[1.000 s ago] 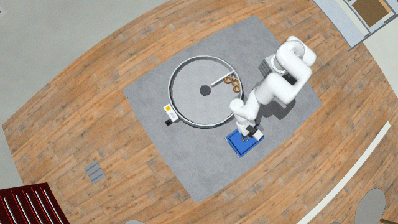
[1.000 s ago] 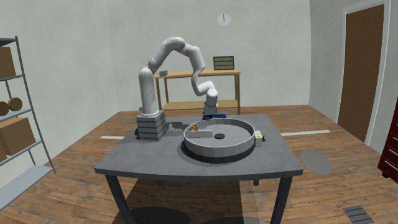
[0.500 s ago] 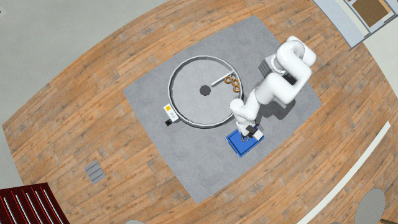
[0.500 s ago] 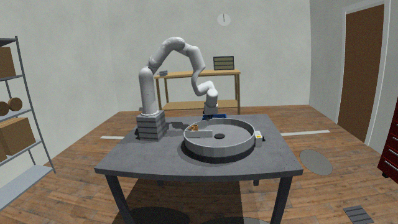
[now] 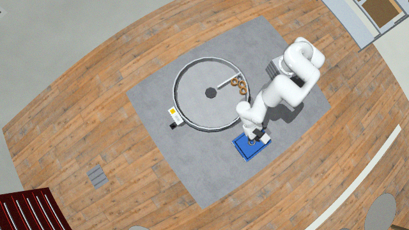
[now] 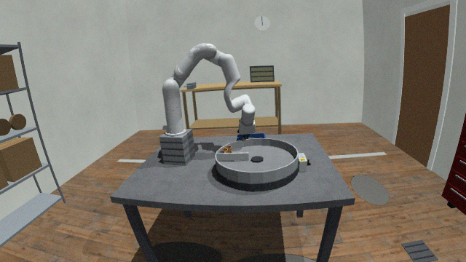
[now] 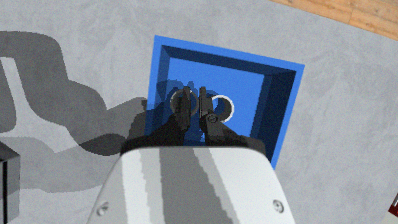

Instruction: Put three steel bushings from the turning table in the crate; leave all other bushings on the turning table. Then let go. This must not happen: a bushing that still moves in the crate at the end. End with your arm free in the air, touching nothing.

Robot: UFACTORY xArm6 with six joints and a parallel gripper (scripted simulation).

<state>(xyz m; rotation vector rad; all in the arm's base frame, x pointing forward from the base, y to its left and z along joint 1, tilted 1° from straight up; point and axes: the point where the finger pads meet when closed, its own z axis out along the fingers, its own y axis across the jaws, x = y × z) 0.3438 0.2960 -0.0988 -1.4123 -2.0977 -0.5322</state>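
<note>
Now: hand 40 mm above the blue crate, 30 mm short of it and 10 mm to the right of it. From my hand the other things lie so: round turning table: 340 mm to the right, 140 mm ahead, 10 mm below.
</note>
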